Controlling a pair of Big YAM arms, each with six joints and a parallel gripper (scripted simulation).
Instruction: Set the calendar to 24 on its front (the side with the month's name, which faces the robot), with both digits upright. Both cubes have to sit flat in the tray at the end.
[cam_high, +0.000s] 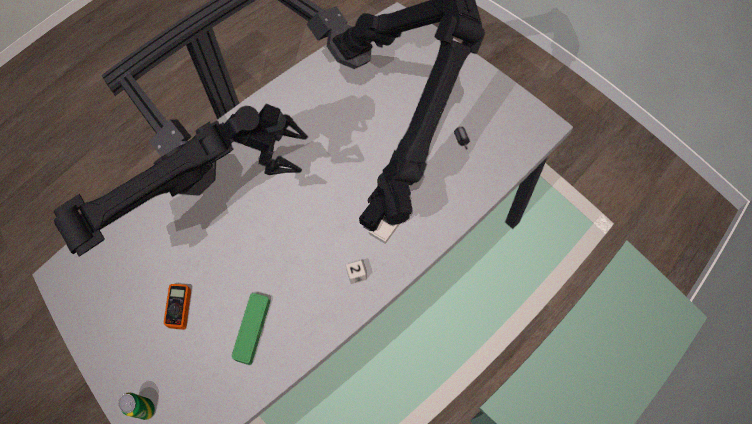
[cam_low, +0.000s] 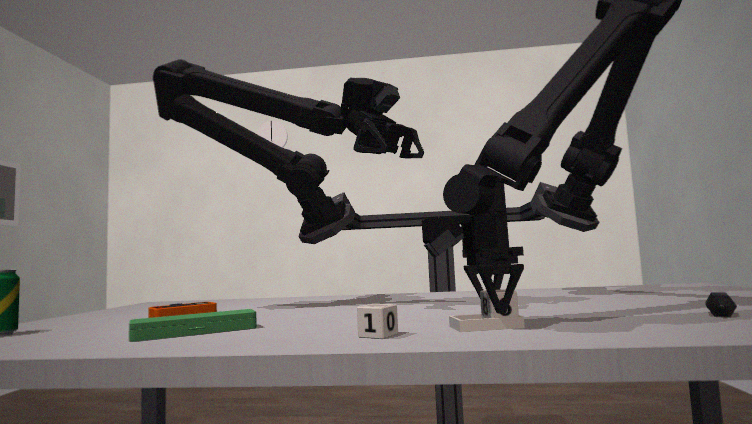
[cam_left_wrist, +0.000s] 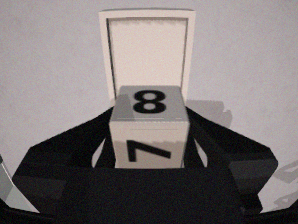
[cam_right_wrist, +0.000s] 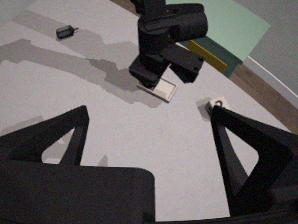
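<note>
Right now the calendar tray is 2 cm to the right of my left hand and 2 cm below it. The rest, counted from my left hand: green box (50 cm to the right, 3 cm behind, 2 cm below); dark object (36 cm to the left, 3 cm behind, 1 cm below).
</note>
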